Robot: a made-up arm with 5 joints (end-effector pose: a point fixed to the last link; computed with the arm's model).
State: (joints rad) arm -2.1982 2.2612 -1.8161 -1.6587 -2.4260
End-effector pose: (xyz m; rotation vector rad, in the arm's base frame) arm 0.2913 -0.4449 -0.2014 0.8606 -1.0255 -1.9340
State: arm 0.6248 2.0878 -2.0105 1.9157 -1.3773
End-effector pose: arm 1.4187 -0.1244 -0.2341 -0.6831 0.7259 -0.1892
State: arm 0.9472 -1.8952 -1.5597 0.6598 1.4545
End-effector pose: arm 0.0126 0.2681 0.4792 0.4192 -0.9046 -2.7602
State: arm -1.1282 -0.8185 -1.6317 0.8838 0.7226
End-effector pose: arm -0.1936 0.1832 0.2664 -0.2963 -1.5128 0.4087
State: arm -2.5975 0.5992 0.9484 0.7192 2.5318
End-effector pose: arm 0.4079 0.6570 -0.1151 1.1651 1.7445 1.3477
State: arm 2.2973 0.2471 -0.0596 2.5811 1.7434
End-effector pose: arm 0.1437 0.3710 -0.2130 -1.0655 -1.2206 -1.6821
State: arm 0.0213 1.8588 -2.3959 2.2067 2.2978
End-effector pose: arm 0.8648 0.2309 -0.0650 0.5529 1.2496 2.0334
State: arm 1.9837 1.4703 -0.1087 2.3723 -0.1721
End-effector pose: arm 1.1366 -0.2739 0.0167 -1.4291 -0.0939 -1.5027
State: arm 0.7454 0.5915 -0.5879 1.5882 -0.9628
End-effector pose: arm 0.3165 -0.9922 0.1868 2.1278 -1.5800 1.3664
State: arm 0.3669 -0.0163 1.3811 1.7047 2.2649
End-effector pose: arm 0.2226 -0.6544 0.3483 0.4656 -2.2769 1.4601
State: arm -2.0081 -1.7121 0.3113 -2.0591 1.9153
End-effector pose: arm 0.2091 -0.0670 -0.3070 1.0238 0.9908 0.6137
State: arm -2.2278 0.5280 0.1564 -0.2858 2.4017
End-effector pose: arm 0.0339 0.5184 0.3486 -1.6201 -2.1661 -0.6459
